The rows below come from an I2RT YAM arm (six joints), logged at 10 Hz.
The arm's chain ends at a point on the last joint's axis. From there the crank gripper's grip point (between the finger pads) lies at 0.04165 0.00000 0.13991 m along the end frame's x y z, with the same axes.
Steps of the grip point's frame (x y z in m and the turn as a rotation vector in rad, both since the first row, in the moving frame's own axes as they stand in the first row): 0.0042, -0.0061, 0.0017, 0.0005, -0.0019, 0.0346; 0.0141, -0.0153, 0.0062, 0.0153, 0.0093, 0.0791; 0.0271, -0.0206, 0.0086, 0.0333, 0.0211, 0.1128; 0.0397, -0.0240, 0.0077, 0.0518, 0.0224, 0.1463; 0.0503, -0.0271, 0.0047, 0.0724, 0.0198, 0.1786; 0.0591, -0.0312, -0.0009, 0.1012, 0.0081, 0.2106; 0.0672, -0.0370, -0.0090, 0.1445, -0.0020, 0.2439; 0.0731, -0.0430, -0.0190, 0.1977, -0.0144, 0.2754; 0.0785, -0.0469, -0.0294, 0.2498, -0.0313, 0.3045
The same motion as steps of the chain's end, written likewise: 0.0045, -0.0075, 0.0016, 0.0005, -0.0019, 0.0346; 0.0128, -0.0165, 0.0066, 0.0153, 0.0093, 0.0791; 0.0242, -0.0208, 0.0095, 0.0333, 0.0211, 0.1128; 0.0365, -0.0231, 0.0087, 0.0518, 0.0224, 0.1463; 0.0473, -0.0247, 0.0056, 0.0724, 0.0198, 0.1786; 0.0574, -0.0260, -0.0003, 0.1012, 0.0081, 0.2106; 0.0663, -0.0270, -0.0084, 0.1445, -0.0020, 0.2439; 0.0729, -0.0268, -0.0180, 0.1977, -0.0144, 0.2754; 0.0794, -0.0244, -0.0279, 0.2498, -0.0313, 0.3045
